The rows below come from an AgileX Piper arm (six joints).
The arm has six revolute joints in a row. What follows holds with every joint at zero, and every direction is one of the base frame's.
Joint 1 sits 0.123 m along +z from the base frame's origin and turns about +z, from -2.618 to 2.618 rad.
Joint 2 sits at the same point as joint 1 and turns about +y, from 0 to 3.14 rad.
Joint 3 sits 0.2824 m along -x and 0.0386 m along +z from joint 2 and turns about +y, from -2.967 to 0 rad.
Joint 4 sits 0.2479 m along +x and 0.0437 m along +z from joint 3 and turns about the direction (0.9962, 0, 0.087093), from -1.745 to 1.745 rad.
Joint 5 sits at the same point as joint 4 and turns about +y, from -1.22 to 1.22 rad.
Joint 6 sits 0.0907 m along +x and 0.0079 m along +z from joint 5 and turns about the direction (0.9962, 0, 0.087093), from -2.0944 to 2.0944 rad.
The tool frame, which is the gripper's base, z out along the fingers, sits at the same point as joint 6; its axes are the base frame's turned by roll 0, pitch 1.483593 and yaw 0 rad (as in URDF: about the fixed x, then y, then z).
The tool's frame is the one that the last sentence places.
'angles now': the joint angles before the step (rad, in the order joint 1, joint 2, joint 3, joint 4, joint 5, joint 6). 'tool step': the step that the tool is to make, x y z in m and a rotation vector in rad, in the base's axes. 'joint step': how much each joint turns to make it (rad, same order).
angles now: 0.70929, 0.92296, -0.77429, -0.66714, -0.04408, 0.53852
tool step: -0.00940, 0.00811, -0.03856, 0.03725, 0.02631, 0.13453
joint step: 0.00001, 0.00593, 0.15403, -0.01665, -0.21540, 0.04301
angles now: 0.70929, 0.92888, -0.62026, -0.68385, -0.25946, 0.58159
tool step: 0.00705, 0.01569, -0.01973, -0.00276, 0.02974, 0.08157
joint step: 0.00001, 0.08959, 0.02884, -0.01790, -0.12546, 0.01253
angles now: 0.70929, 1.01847, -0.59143, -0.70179, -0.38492, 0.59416
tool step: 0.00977, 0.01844, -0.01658, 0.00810, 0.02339, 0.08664
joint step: -0.00003, 0.11446, 0.00036, -0.01461, -0.13507, 0.00085
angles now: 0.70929, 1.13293, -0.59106, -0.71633, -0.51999, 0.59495
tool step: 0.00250, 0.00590, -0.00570, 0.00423, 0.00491, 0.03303
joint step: 0.00000, 0.03787, 0.00001, -0.00923, -0.04905, -0.00016
